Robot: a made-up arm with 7 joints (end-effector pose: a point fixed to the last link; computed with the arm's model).
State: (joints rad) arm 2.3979 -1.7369 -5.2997 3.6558 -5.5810 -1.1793 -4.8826
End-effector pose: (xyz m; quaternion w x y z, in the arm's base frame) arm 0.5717 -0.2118 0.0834 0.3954 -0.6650 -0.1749 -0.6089
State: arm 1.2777 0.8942 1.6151 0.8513 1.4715 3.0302 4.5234
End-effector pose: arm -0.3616 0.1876 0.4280 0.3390 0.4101 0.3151 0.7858
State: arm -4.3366 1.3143 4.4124 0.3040 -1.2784 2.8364 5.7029
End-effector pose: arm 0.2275 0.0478 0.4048 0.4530 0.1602 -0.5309 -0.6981
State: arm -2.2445 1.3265 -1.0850 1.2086 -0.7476 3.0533 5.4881
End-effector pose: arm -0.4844 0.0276 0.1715 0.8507 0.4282 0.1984 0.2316
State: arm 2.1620 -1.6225 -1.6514 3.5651 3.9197 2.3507 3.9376
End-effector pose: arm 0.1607 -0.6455 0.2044 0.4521 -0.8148 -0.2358 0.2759
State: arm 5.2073 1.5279 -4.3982 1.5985 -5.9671 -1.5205 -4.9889
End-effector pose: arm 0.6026 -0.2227 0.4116 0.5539 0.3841 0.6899 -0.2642
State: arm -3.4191 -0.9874 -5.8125 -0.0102 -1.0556 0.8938 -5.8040
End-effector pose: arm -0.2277 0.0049 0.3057 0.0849 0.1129 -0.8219 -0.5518
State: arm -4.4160 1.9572 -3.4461 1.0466 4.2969 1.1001 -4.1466
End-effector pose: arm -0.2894 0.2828 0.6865 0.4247 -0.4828 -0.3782 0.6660
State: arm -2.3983 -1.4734 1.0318 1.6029 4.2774 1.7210 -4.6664
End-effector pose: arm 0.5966 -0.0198 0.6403 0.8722 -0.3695 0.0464 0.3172
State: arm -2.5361 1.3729 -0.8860 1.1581 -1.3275 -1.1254 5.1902
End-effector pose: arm -0.4609 0.0796 -0.0310 0.1427 0.9761 -0.1633 -0.0157
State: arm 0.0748 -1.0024 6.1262 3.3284 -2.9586 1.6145 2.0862
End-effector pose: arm -0.7115 -0.0399 0.5393 0.0647 -0.8381 -0.5182 0.1575
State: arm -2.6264 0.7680 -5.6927 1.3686 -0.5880 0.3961 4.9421
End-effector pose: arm -0.3348 -0.5710 0.1843 0.1915 0.9625 -0.1921 0.0038
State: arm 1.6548 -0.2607 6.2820 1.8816 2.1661 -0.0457 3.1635
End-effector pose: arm 0.0135 0.3570 0.9152 0.2904 -0.1456 -0.4684 -0.8216
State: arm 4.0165 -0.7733 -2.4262 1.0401 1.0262 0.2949 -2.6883
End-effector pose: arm 0.0112 0.5491 0.0938 0.3347 -0.0271 -0.9271 -0.1665
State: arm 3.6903 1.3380 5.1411 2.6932 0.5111 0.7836 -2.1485
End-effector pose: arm -0.7844 -0.2530 0.3680 0.0171 -0.8443 0.2671 0.4642
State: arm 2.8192 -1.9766 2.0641 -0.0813 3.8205 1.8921 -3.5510
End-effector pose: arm -0.1898 -0.1400 0.2773 0.6499 0.6236 0.2933 -0.3205
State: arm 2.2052 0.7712 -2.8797 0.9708 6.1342 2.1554 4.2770
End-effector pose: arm 0.2184 -0.1273 0.6381 0.1754 -0.8061 -0.5305 0.1950
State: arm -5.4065 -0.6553 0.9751 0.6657 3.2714 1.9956 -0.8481
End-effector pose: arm -0.1943 0.3759 0.5131 0.8982 -0.0825 -0.1892 0.3880
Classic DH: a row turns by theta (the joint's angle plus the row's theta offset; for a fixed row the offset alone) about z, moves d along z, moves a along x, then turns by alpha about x. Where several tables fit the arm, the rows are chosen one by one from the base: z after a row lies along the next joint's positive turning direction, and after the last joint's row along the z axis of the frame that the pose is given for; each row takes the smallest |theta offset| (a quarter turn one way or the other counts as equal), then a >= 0, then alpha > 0; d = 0 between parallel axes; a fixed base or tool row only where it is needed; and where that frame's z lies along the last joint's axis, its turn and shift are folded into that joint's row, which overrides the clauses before.
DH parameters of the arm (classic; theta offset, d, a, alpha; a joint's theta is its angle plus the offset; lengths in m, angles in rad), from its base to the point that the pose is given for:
joint 1: 0 0.274 0 -1.5708
joint 2: 0 0 0 1.5708
joint 3: 0 0.3229 0.0787 1.5708
joint 4: 0 0 0.0931 1.5708
joint 5: 0 0.4113 0 1.5708
joint 6: 0 0 0.0489 -1.5708
joint 7: 0 0.0624 0 0

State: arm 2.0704 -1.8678 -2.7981 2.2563 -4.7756 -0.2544 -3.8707
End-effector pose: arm 0.3216 -0.4508 -0.2836 0.1881 0.8431 0.5038 -0.0010
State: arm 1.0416 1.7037 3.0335 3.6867 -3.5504 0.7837 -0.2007
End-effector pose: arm 0.3551 0.5437 -0.0755 0.1658 0.7020 0.6812 0.1257
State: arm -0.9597 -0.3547 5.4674 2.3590 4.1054 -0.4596 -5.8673
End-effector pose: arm -0.1597 -0.1535 1.0072 0.9230 0.3722 0.0671 -0.0704
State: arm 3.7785 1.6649 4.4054 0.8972 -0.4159 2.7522 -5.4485
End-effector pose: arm -0.3174 0.2151 0.4065 0.4601 0.6905 -0.3259 0.4532
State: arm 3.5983 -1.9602 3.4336 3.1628 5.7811 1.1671 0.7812
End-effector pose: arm 0.6681 0.3115 -0.0433 0.0703 0.9872 -0.1244 0.0708
